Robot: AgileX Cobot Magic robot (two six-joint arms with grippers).
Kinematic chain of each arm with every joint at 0, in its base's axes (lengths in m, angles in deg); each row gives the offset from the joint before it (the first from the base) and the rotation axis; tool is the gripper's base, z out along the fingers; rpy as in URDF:
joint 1: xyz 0 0 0.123 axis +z
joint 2: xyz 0 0 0 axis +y
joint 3: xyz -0.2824 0 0.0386 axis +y
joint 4: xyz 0.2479 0 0.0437 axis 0.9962 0 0.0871
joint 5: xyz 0 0 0 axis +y
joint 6: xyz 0.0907 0 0.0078 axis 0.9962 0 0.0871
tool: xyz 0 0 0 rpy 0 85 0
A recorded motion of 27 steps. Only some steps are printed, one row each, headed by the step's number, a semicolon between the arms.
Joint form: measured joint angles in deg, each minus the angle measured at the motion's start. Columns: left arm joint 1, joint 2, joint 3, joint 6, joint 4, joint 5; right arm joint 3, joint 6, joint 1, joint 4, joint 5, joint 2.
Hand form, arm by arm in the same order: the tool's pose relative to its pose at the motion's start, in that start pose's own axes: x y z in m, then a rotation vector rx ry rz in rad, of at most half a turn. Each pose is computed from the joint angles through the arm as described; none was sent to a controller.
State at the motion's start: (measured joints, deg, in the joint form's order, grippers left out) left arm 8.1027 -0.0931 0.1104 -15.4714 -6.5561 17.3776; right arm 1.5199 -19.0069 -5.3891 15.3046 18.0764 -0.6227
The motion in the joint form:
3: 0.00 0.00 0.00 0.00 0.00 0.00; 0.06 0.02 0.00 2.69 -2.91 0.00
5: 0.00 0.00 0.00 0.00 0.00 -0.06; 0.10 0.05 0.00 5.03 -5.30 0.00
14: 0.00 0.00 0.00 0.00 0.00 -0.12; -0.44 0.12 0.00 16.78 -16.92 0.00
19: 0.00 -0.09 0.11 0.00 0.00 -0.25; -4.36 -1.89 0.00 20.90 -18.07 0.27
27: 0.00 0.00 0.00 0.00 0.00 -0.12; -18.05 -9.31 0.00 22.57 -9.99 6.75
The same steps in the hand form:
3: 0.0000 0.0000 0.0000 0.0000 0.0000 0.0000; -0.0044 -0.0004 0.0000 0.0038 -0.0513 0.0454
5: -0.0001 0.0000 0.0000 0.0003 -0.0010 0.0000; -0.0080 -0.0011 -0.0002 0.0079 -0.0933 0.0857
14: -0.0002 -0.0001 0.0000 0.0006 -0.0020 0.0000; -0.0278 -0.0082 -0.0049 0.0482 -0.3009 0.2914
19: 0.0001 0.0001 0.0001 0.0010 -0.0039 0.0000; -0.0505 -0.0102 -0.0142 0.0451 -0.3838 0.3247
27: -0.0002 -0.0001 0.0000 0.0006 -0.0020 0.0000; -0.1117 -0.0056 -0.0317 -0.0209 -0.3893 0.2033

